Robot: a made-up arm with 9 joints.
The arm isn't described. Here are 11 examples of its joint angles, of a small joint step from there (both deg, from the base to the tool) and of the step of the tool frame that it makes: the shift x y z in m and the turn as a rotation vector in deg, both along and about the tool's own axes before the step.
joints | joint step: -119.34 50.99 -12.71 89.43 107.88 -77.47 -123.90 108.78 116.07 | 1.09 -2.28 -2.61 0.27 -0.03 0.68 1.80 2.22 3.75
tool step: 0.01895 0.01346 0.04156 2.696 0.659 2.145
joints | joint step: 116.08 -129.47 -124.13 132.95 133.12 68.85 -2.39 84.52 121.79 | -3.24 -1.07 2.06 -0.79 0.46 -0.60 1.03 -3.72 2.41
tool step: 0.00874 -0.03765 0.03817 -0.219 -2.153 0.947
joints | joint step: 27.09 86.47 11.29 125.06 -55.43 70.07 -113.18 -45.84 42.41 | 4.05 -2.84 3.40 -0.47 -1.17 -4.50 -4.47 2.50 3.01
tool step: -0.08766 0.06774 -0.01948 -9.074 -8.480 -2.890
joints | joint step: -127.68 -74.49 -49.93 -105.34 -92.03 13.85 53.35 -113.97 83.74 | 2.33 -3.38 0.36 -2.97 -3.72 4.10 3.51 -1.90 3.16
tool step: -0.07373 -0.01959 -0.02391 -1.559 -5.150 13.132
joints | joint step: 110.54 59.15 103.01 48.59 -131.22 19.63 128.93 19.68 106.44 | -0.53 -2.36 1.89 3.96 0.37 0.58 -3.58 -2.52 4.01
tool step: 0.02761 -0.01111 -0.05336 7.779 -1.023 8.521
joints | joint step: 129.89 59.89 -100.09 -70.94 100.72 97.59 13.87 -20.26 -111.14 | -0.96 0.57 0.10 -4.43 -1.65 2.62 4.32 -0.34 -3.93
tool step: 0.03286 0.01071 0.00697 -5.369 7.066 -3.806
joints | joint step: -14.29 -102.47 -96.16 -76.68 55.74 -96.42 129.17 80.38 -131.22 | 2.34 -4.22 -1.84 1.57 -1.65 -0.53 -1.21 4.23 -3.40
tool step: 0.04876 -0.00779 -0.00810 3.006 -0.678 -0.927
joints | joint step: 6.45 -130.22 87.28 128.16 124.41 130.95 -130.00 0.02 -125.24 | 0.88 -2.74 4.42 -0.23 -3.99 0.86 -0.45 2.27 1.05
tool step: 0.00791 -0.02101 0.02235 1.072 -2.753 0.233
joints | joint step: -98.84 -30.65 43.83 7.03 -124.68 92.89 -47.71 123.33 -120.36 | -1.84 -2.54 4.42 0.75 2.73 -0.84 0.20 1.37 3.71
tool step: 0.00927 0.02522 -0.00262 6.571 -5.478 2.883
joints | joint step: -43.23 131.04 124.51 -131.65 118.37 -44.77 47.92 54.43 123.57 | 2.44 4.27 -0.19 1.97 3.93 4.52 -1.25 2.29 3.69
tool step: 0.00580 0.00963 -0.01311 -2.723 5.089 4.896
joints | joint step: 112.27 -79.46 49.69 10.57 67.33 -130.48 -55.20 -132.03 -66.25 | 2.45 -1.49 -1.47 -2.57 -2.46 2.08 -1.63 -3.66 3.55
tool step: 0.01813 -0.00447 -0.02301 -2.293 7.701 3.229
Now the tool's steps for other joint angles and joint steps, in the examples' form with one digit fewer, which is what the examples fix.
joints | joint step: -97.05 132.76 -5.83 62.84 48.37 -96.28 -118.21 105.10 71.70 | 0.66 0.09 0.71 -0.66 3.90 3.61 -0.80 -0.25 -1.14
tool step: 0.0151 -0.0007 -0.0410 1.77 -5.18 -1.70
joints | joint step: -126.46 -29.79 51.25 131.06 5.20 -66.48 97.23 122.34 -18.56 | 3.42 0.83 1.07 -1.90 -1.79 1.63 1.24 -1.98 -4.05
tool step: -0.0136 -0.0179 0.0106 -2.23 1.48 -8.22
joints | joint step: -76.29 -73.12 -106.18 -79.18 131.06 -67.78 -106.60 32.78 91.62 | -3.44 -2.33 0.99 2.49 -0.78 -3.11 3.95 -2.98 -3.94
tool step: -0.0001 0.0277 -0.0032 2.27 -5.58 -10.17
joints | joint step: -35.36 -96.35 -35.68 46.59 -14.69 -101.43 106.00 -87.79 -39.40 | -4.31 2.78 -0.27 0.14 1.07 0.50 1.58 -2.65 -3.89
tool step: 0.0087 0.0022 0.0292 -4.85 1.06 0.51
